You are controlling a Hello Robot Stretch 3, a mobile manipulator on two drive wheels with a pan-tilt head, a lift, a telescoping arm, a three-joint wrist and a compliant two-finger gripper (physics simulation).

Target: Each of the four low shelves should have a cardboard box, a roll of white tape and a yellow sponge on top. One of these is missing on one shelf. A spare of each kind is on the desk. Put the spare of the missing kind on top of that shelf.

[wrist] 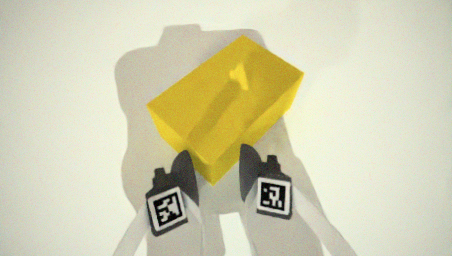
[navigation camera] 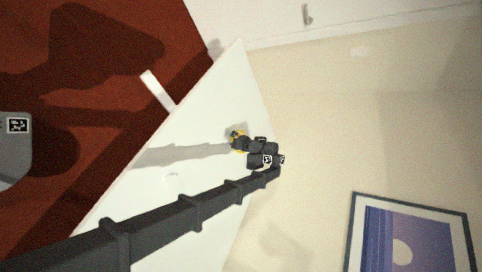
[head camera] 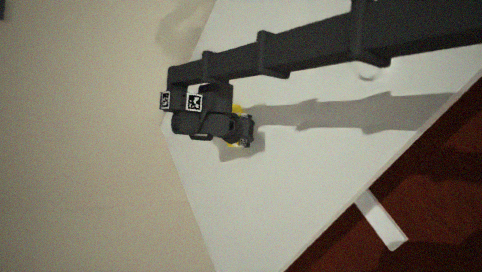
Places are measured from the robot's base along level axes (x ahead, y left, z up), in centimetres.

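Pixels of known places: gripper, fingertip midpoint: (wrist: pixel 216 166) (navigation camera: pixel 232 139).
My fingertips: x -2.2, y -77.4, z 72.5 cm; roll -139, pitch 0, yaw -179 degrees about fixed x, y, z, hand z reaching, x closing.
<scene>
For each thing: its middle in the pictures, then the offset to it from my fingertips. Level surfaces: height alone.
- yellow sponge at the middle of its body: (wrist: pixel 228 106) (head camera: pixel 234 125) dx -1.4, dy -4.2, dz +1.8 cm
- white desk at its surface level: dz -0.5 cm
- white tape at the middle of its body: (head camera: pixel 373 64) (navigation camera: pixel 171 181) dx -12.9, dy +36.2, dz +0.7 cm
- red-brown floor at its surface level: dz -72.5 cm
The yellow sponge (head camera: pixel 237 108) (navigation camera: pixel 241 133) (wrist: pixel 200 107) lies askew on the white desk (head camera: pixel 225 200) (navigation camera: pixel 220 90) (wrist: pixel 50 100), near its wall side. My gripper (head camera: pixel 245 131) (navigation camera: pixel 234 140) (wrist: pixel 216 166) points down over it. In the wrist view the two fingers are close together, with the sponge's near corner between them and a pad against each side. The head and navigation views hide most of the sponge behind the wrist. A faint white ring, which looks like the roll of white tape (head camera: pixel 368 77) (navigation camera: pixel 172 175), lies on the desk beside the arm. The cardboard box and the shelves do not show.
My extended arm (head camera: pixel 305 47) (navigation camera: pixel 165 215) reaches over the desk. A beige wall (head camera: pixel 90 150) (navigation camera: pixel 325 125) runs along the desk's far edge. A white desk leg (head camera: pixel 382 220) (navigation camera: pixel 157 91) stands over the red-brown floor (head camera: pixel 425 210) (navigation camera: pixel 100 25). A framed picture (navigation camera: pixel 425 240) hangs on the wall.
</scene>
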